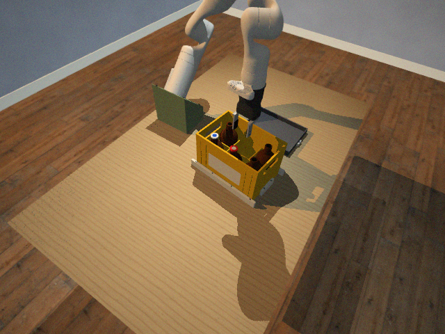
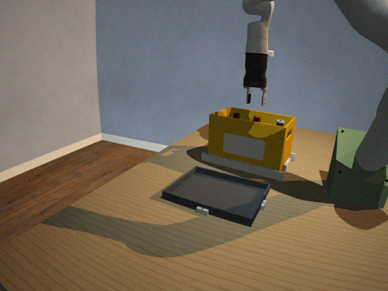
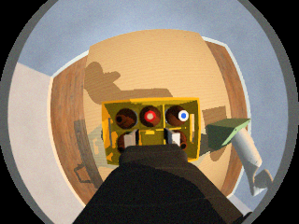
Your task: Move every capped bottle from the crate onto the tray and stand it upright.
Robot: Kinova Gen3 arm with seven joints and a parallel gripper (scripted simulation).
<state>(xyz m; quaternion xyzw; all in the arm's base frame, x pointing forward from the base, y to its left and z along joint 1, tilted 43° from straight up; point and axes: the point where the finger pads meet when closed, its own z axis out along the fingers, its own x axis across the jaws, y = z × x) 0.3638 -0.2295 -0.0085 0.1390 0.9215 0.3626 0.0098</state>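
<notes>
My gripper is now 100 mm past the white-label bottle, 10 mm to the left of it and 150 mm above it. From my hand the other things lie so: yellow crate (10 mm to the left, 150 mm below); then dark tray (60 mm ahead, 300 mm to the left, 220 mm below).
</notes>
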